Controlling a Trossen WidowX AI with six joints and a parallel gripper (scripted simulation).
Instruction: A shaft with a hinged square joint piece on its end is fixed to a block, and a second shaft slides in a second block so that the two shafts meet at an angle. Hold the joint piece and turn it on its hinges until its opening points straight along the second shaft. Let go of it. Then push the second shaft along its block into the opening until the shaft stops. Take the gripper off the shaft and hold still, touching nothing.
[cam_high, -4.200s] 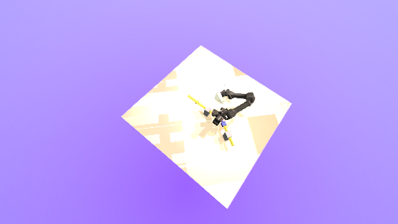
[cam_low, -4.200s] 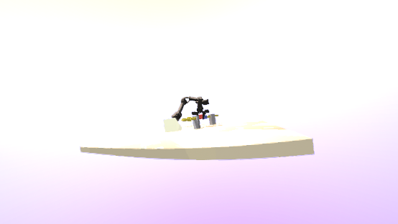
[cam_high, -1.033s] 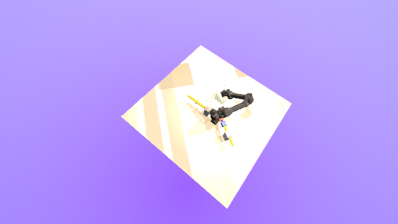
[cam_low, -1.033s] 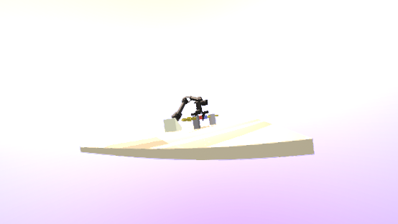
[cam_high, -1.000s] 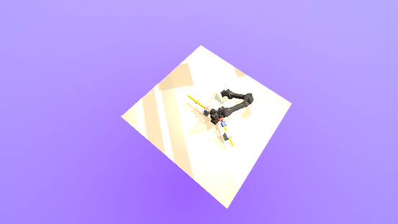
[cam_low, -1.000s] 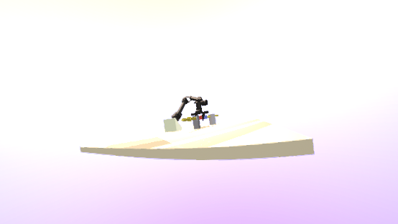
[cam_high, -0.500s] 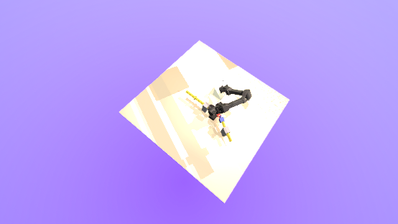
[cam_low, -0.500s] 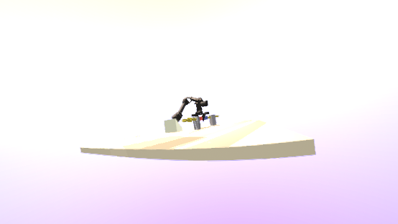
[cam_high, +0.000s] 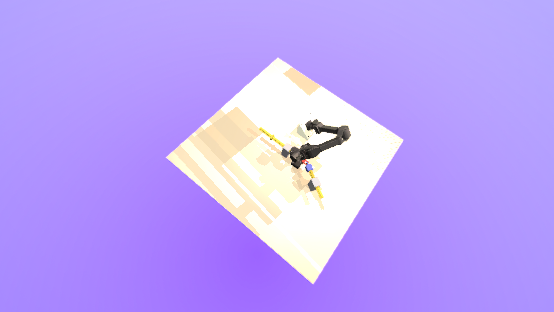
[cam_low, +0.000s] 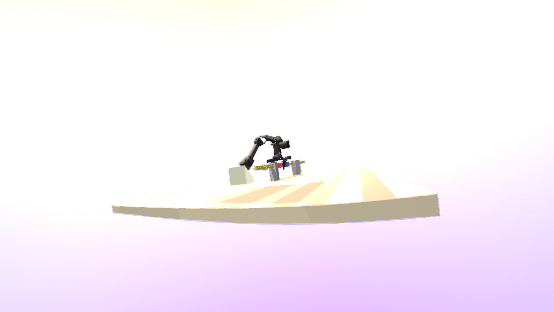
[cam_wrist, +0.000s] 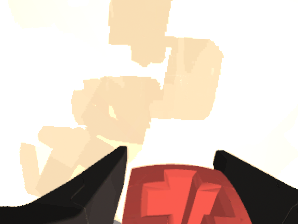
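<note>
Right now my gripper tip is 40 mm below the red joint piece and 10 mm to the right of it.
</note>
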